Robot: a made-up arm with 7 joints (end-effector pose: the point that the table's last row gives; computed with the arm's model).
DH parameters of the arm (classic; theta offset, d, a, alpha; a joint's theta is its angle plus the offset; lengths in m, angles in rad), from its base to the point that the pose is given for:
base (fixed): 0 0.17 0.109 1.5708
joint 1: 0 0.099 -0.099 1.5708
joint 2: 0 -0.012 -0.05 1.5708
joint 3: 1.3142 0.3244 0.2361 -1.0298
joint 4: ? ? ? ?
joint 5: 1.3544 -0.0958 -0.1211 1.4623
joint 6: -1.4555 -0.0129 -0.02 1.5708
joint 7: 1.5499 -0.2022 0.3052 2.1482
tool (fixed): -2.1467 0.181 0 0
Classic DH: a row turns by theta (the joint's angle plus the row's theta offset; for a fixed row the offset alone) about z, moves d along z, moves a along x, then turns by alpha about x.
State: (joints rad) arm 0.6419 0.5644 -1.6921 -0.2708 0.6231 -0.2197 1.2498
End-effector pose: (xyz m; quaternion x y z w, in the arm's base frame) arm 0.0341 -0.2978 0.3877 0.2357 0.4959 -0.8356 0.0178
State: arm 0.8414 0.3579 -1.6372 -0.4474 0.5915 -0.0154 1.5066
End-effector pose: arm 0.1583 -0.1969 0.3762 0.1654 0.4864 -0.8143 0.2702
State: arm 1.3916 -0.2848 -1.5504 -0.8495 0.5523 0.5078 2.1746
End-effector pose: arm 0.2275 0.2190 0.2098 -0.2343 0.0590 -0.7668 0.5947
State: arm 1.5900 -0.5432 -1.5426 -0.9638 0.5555 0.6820 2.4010
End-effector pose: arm 0.2539 0.2567 0.0625 -0.3704 -0.1574 -0.7589 0.5119
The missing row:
joint 4: 0.2368 -0.2285 -0.0004 -0.6707
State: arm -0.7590 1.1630 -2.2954 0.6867 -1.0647 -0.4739 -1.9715
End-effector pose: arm 0.3141 0.2617 0.8002 0.3556 -0.3763 -0.4922 0.6998
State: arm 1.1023 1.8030 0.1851 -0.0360 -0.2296 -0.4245 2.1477
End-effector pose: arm 0.2038 -0.1247 -0.1028 -0.5612 0.7389 0.0025 0.3729
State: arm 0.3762 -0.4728 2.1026 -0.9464 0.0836 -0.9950 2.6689
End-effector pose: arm -0.1088 -0.3968 -0.2146 0.7027 0.3673 -0.5408 0.2809
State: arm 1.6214 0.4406 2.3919 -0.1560 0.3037 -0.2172 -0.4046
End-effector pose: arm 0.3551 0.2718 -0.5522 -0.5978 0.5460 -0.4979 0.3109
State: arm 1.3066 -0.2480 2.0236 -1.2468 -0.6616 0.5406 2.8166
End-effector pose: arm -0.1663 -0.2527 -0.2662 -0.7357 -0.0275 0.6554 0.1687
